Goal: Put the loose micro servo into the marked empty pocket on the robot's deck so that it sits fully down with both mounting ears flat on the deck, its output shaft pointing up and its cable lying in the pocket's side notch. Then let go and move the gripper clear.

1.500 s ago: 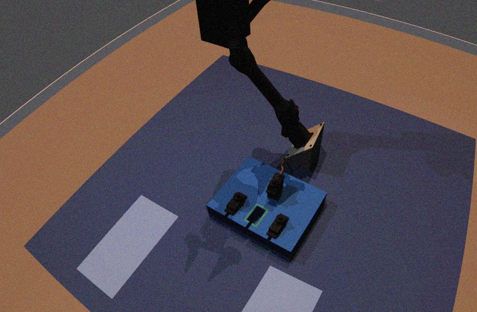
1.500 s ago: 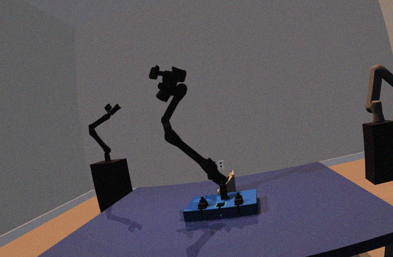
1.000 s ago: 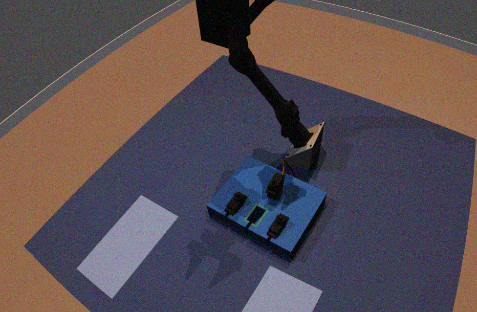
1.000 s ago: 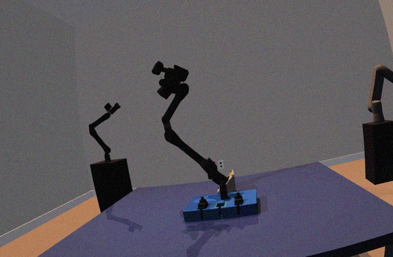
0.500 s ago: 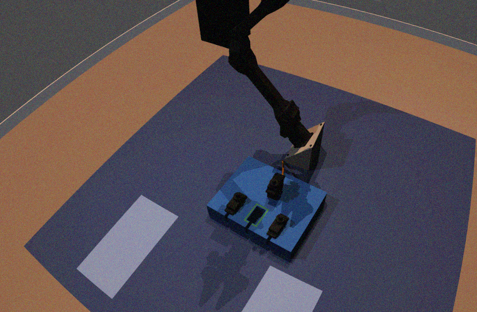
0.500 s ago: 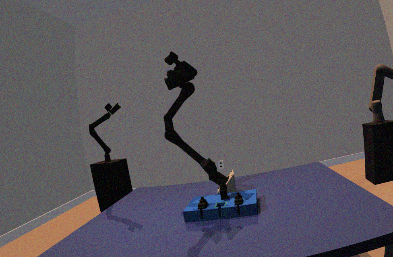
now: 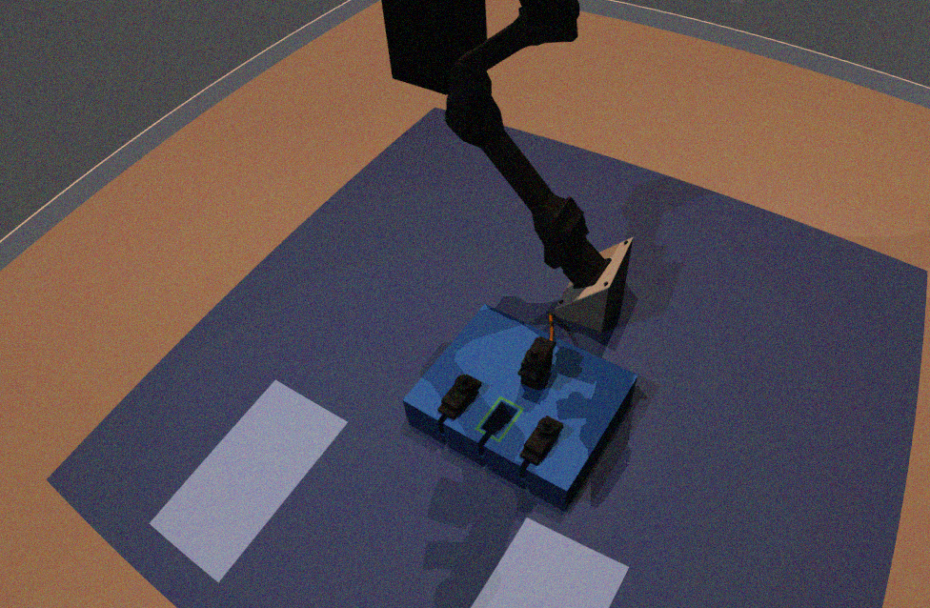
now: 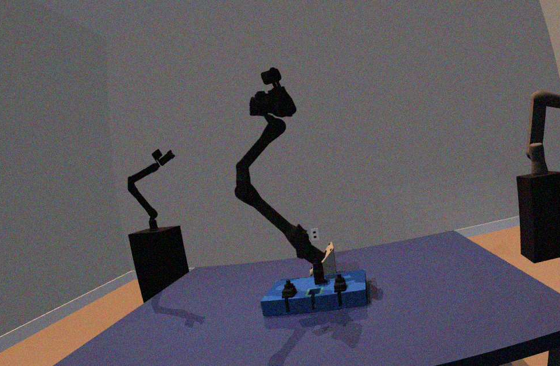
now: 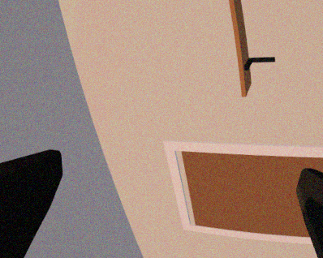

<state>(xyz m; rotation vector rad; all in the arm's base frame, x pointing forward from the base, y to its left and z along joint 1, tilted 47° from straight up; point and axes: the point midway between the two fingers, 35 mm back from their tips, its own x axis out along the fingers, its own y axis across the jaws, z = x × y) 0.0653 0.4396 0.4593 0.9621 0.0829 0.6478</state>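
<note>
Now: gripper tip 670 mm above the blue deck, 40 mm to the right of it and 20 mm short of it.
</note>
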